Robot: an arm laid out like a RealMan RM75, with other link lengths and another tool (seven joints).
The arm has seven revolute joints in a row. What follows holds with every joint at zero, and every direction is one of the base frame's.
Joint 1 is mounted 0.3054 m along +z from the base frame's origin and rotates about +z.
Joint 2 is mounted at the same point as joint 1 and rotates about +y.
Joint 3 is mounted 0.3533 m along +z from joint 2 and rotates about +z.
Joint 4 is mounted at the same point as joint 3 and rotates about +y.
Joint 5 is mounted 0.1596 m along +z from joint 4 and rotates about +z.
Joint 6 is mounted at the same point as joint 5 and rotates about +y.
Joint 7 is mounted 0.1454 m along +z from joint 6 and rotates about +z.
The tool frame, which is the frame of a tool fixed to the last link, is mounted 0.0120 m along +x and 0.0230 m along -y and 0.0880 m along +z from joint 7; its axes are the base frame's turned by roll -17.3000, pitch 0.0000 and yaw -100.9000 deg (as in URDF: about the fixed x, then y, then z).
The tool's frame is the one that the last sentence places.
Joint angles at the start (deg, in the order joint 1, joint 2, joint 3, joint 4, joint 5, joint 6, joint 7):
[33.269 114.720 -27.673 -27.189 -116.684 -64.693 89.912]
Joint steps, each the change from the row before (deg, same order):
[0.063 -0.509 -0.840 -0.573 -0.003 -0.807 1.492]
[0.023 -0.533 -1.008 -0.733 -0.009 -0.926 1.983]
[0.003 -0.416 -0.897 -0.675 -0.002 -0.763 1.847]
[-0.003 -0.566 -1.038 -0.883 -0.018 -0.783 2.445]
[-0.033 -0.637 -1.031 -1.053 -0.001 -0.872 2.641]
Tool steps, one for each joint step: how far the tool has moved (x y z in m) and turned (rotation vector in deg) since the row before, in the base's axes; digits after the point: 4 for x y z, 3 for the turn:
[-0.0015 0.0005 0.0035 -0.605 0.266 0.087]
[-0.0015 0.0000 0.0035 -0.771 0.442 -0.117]
[-0.0013 -0.0002 0.0026 -0.699 0.437 -0.230]
[-0.0008 0.0001 0.0043 -0.707 0.494 -0.534]
[-0.0007 0.0002 0.0054 -0.650 0.502 -0.604]

